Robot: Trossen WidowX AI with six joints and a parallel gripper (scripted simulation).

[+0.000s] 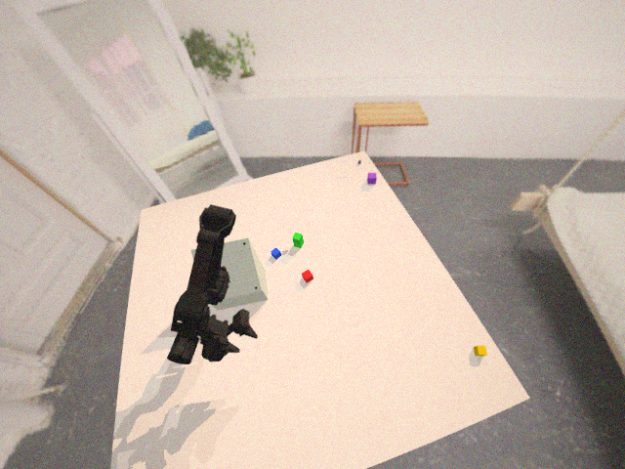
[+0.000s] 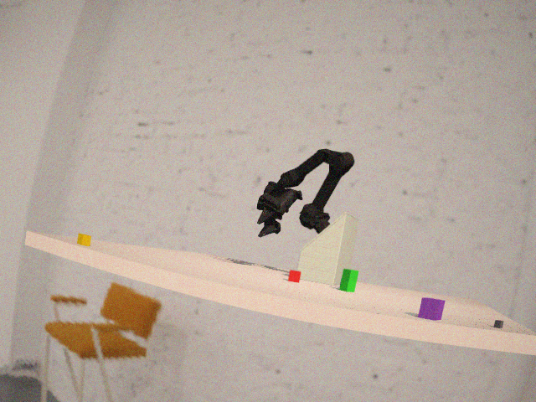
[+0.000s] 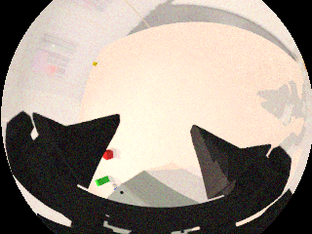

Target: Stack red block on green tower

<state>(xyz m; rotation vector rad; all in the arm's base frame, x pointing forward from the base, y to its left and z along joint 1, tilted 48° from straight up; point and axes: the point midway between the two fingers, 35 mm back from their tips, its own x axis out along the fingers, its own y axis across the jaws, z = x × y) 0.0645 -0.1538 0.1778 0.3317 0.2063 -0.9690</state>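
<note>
Right now the red block is 22 cm ahead of my gripper tip, 24 cm to the left of it and 13 cm below it. Also, from my gripper tip: yellow block 73 cm ahead, 17 cm to the right, 13 cm below; purple block 66 cm ahead, 71 cm to the left, 12 cm below; small blue block 11 cm ahead, 38 cm to the left, 13 cm below.
</note>
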